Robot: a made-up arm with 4 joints.
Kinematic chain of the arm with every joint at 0, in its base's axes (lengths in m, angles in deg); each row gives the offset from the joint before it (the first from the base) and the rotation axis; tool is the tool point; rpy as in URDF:
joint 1: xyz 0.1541 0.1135 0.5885 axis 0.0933 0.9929 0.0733
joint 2: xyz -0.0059 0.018 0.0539 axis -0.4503 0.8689 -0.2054
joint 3: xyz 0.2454 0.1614 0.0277 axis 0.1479 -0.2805 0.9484
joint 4: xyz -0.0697 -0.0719 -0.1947 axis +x
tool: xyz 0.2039 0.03 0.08 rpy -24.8 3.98 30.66
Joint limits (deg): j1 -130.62..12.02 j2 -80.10..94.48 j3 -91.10..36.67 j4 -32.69..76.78
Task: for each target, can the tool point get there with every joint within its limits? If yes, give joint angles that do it. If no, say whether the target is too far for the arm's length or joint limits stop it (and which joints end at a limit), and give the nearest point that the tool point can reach.
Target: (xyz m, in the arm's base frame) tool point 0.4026 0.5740 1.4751
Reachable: no: too far | nearest point 0.2839 0.2987 1.0689 | short by 0.505 m
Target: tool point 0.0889 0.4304 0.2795
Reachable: no: joint limits stop it (at a limit: joint 1, joint 2, joint 3, joint 4) | nearest point -0.1769 0.4278 0.3462 | short by 0.274 m
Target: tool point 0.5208 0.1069 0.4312
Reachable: yes | joints -24.59 45.74 24.10 36.71
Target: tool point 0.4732 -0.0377 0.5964
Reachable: yes | joints -86.76 77.90 -3.65 -15.71
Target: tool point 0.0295 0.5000 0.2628
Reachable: no: joint limits stop it (at a limit: joint 1, joint 2, joint 3, joint 4) | nearest point -0.1769 0.4278 0.3462 | short by 0.234 m
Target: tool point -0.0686 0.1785 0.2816
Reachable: no: joint limits stop it (at a limit: joint 1, joint 2, joint 3, joint 4) | nearest point -0.0169 0.0660 0.2211 | short by 0.138 m
